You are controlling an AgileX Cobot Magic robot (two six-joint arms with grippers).
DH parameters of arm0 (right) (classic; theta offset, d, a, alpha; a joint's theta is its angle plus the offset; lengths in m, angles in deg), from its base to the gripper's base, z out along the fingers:
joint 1: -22.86 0.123 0 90
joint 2: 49.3 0 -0.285 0
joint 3: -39.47 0 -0.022 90
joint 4: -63.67 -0.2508 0 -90
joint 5: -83.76 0 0.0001 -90
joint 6: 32.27 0.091 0 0
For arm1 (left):
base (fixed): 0 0 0 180
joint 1: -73.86 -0.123 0 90
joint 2: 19.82 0 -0.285 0
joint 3: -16.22 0 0.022 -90
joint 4: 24.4 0.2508 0 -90
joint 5: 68.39 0 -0.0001 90
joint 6: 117.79 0.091 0 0
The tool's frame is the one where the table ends.
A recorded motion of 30 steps. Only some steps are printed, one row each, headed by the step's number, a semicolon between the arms.
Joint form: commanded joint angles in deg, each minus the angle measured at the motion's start. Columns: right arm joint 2, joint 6, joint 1, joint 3, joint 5, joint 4; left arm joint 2, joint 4, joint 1, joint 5, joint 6, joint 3.
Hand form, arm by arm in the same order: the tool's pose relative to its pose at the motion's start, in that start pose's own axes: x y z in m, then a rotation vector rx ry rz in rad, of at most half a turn. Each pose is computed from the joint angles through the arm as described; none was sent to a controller.
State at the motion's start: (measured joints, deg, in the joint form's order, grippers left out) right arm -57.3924 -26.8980 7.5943 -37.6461 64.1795 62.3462; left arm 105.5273 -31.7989 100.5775 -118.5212 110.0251 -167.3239
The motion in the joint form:
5: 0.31 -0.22 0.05 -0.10 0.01 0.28; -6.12 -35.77 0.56 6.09 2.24 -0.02
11: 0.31 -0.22 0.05 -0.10 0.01 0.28; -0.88 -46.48 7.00 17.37 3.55 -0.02
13: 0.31 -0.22 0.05 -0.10 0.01 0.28; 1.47 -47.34 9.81 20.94 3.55 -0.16
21: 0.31 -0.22 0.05 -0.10 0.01 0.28; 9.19 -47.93 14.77 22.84 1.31 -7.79
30: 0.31 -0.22 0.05 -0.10 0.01 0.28; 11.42 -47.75 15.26 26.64 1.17 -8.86
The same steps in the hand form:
5: 0.0003 -0.0001 -0.0002 0.0004 -0.0039 -0.0087; -0.0441 -0.0190 -0.0544 0.1734 -0.4994 -0.3440
11: 0.0003 -0.0001 -0.0002 0.0004 -0.0039 -0.0087; -0.0823 -0.0412 -0.0187 0.1808 -0.5940 -0.4350
13: 0.0003 -0.0001 -0.0002 0.0004 -0.0039 -0.0087; -0.0938 -0.0536 -0.0006 0.1687 -0.5864 -0.4323
21: 0.0003 -0.0001 -0.0002 0.0004 -0.0039 -0.0087; -0.1325 -0.0724 0.0307 0.1965 -0.5909 -0.4104
30: 0.0003 -0.0001 -0.0002 0.0004 -0.0039 -0.0087; -0.1367 -0.0688 0.0442 0.1480 -0.6013 -0.4269

